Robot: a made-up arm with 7 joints. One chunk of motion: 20 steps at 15 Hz.
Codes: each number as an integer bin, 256 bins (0 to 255) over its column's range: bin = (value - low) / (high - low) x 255, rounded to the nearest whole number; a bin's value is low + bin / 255 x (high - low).
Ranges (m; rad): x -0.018..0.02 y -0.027..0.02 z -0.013..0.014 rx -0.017..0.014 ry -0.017..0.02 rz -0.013..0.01
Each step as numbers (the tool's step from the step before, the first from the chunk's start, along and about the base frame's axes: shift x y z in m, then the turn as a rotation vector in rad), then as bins.
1 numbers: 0.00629 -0.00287 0.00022 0.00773 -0.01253 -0.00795
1 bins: 163 131 125 203 31 56
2 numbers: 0.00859 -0.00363 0.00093 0.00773 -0.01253 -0.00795
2 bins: 178 127 132 203 31 56
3 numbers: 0.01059 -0.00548 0.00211 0.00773 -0.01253 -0.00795
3 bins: 192 117 143 203 31 56
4 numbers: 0.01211 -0.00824 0.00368 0.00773 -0.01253 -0.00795
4 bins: 202 102 158 203 31 56
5 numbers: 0.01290 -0.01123 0.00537 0.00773 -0.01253 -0.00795
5 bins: 207 86 173 203 31 56
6 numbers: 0.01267 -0.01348 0.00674 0.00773 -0.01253 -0.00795
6 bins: 206 73 186 203 31 56
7 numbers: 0.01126 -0.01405 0.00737 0.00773 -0.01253 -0.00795
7 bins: 196 70 192 203 31 56
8 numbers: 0.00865 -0.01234 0.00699 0.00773 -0.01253 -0.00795
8 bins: 179 80 189 203 31 56
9 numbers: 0.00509 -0.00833 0.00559 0.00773 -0.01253 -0.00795
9 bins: 155 101 176 203 31 56
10 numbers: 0.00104 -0.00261 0.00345 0.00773 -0.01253 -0.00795
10 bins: 128 132 155 203 31 56
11 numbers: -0.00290 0.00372 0.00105 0.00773 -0.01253 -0.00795
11 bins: 101 167 133 203 31 56
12 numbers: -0.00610 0.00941 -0.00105 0.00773 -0.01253 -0.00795
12 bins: 80 198 113 203 31 56
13 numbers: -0.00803 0.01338 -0.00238 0.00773 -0.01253 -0.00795
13 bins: 67 219 100 203 31 56
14 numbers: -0.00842 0.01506 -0.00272 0.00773 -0.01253 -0.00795
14 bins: 64 228 97 203 31 56
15 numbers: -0.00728 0.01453 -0.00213 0.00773 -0.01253 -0.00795
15 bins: 72 225 103 203 31 56
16 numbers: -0.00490 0.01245 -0.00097 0.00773 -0.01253 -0.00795
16 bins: 88 214 114 203 31 56
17 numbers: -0.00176 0.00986 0.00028 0.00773 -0.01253 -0.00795
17 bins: 109 200 125 203 31 56
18 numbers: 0.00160 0.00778 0.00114 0.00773 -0.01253 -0.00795
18 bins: 132 189 134 203 31 56
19 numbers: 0.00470 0.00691 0.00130 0.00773 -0.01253 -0.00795
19 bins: 152 184 135 203 31 56
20 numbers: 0.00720 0.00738 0.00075 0.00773 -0.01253 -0.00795
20 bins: 169 187 130 203 31 56
